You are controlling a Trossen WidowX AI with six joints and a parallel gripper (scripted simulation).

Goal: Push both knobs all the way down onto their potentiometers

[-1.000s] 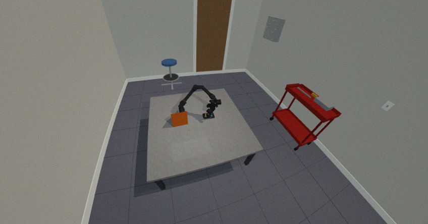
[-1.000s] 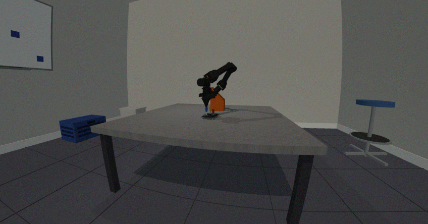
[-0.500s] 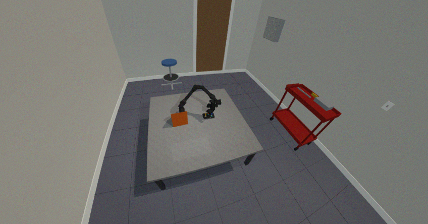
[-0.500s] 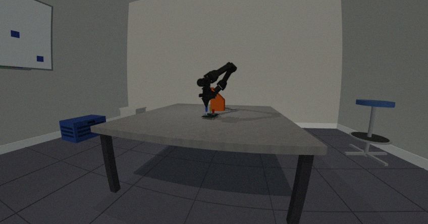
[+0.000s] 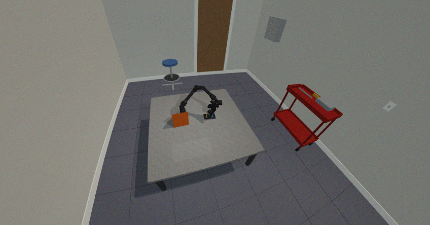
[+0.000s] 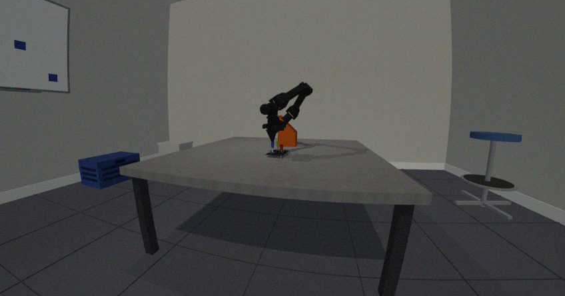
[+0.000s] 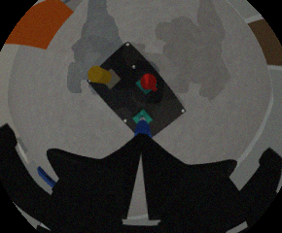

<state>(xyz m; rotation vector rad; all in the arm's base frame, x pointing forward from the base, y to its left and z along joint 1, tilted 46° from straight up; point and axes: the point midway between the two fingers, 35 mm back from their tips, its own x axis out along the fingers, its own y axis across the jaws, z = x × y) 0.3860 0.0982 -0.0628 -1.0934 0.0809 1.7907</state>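
Now: gripper tip 20 mm above the blue knob. Also, from my gripper tip: red knob 40 mm to the left, 40 mm behind, 30 mm below.
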